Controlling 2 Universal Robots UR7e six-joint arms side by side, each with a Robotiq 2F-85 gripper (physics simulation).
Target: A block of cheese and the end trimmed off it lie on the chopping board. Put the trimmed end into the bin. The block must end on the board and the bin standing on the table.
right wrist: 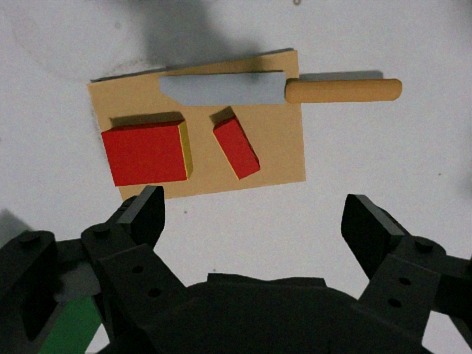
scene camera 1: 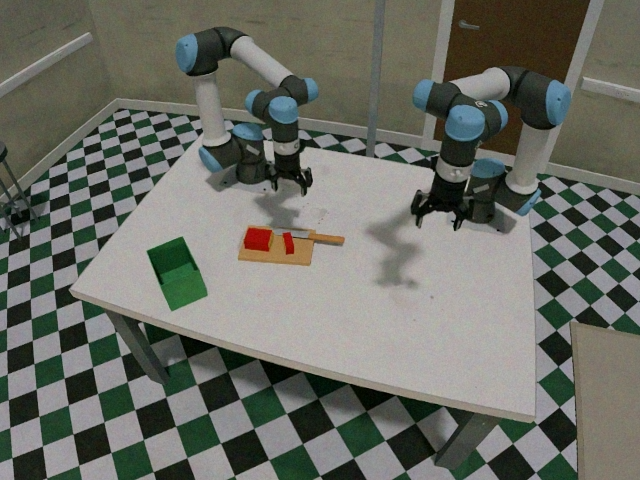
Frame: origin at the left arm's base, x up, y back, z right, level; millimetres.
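Seen in the pictures: left gripper, fingertip midpoint: (scene camera 1: pixel 436 227); right gripper, fingertip midpoint: (right wrist: pixel 253 207) (scene camera 1: pixel 289 193); left arm's base, link origin: (scene camera 1: pixel 475 210); right arm's base, link origin: (scene camera 1: pixel 253 173).
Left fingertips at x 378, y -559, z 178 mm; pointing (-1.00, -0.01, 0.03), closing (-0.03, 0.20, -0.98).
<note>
Offsets run from my left fingertips to a thing's top centre. "pt": to the spot under its first point. Level surfaces: height alone.
The block of cheese {dx -322, dy +150, dz +564 mm} (scene camera 1: pixel 257 239) (right wrist: pixel 146 153), red with a yellow cut face, sits at the left of the chopping board {dx -362, dy +170, dz +504 mm} (scene camera 1: pixel 273 257) (right wrist: pixel 280 165). The trimmed end {pt dx -322, dy +142, dz +451 mm} (scene camera 1: pixel 288 243) (right wrist: pixel 237 147), a thin red slice, lies on the board to the right of the block, apart from it and slanted. The green bin {dx -248, dy -90, dz +755 mm} (scene camera 1: pixel 187 288) (right wrist: pixel 72 327) stands upright on the table, left of the board in scene camera 1. My right gripper (scene camera 1: pixel 291 186) (right wrist: pixel 253 207) is open and empty, above the table behind the board. My left gripper (scene camera 1: pixel 438 219) is open and empty, above the table at the right.
A knife {dx -337, dy +228, dz +417 mm} (scene camera 1: pixel 294 234) (right wrist: pixel 225 89) lies along the board's back edge, its wooden handle {dx -337, dy +227, dz +343 mm} (scene camera 1: pixel 328 238) (right wrist: pixel 345 91) sticking out past the board's right side. The white table {dx -378 mm} (scene camera 1: pixel 330 320) has its front edge nearest the scene camera. Both arm bases stand at the table's back.
</note>
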